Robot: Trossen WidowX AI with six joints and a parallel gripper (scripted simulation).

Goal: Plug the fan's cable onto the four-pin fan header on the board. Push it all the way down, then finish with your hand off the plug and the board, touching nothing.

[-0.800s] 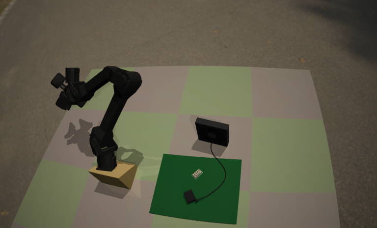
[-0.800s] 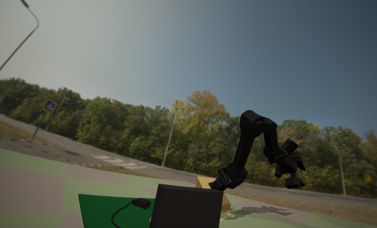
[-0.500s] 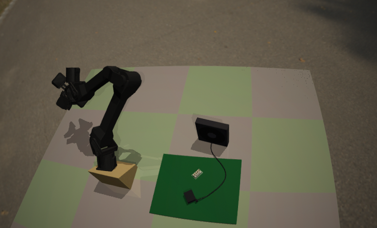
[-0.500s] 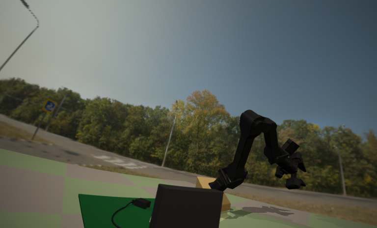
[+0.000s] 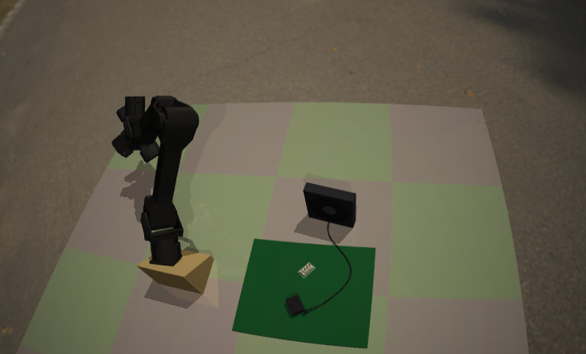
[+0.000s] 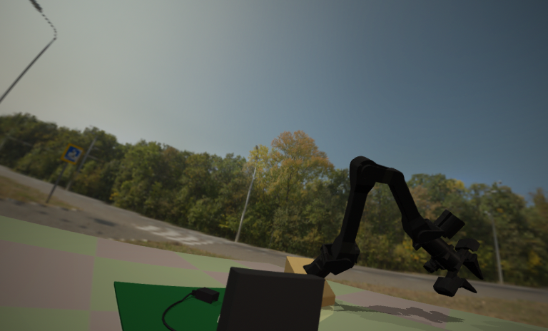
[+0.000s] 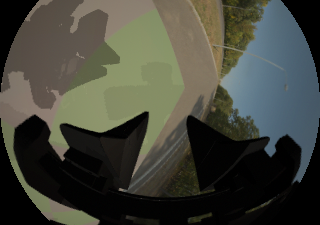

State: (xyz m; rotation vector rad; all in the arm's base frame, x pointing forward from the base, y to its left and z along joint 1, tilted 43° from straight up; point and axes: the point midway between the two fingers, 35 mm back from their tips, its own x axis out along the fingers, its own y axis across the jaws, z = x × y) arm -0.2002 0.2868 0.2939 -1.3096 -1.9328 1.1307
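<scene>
My gripper tip is now 520 mm short of the black plug, 510 mm to the left of it and 90 mm above it. Round my gripper tip: green board: 540 mm ahead, 470 mm to the right, 120 mm below; then black fan: 600 mm ahead, 290 mm to the right, 50 mm below.
</scene>
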